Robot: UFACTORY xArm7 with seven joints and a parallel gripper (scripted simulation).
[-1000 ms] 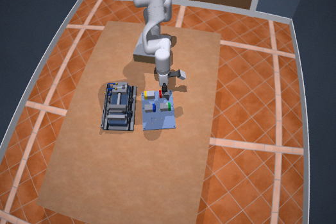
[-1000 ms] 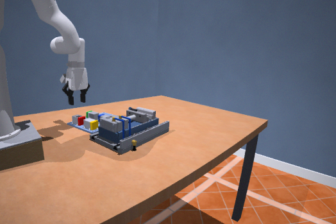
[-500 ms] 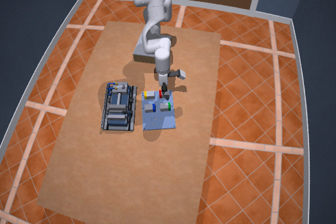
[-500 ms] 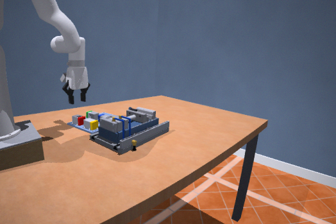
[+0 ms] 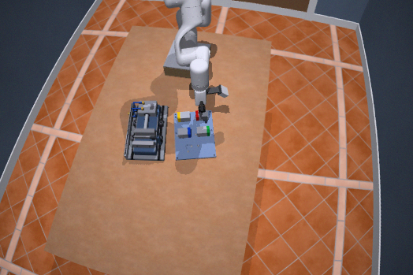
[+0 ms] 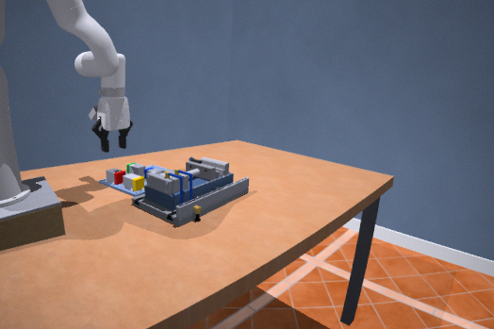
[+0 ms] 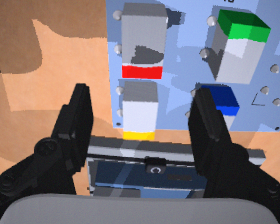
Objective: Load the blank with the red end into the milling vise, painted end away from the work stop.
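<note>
Right now the red-ended blank is 100 mm below my hand. Round my hand: blue infeed plate (130 mm below, 100 mm ahead, 10 mm to the right); then green-ended blank (100 mm below, 80 mm ahead, 30 mm to the left); then yellow-ended blank (100 mm below, 80 mm to the right, 30 mm ahead).
</note>
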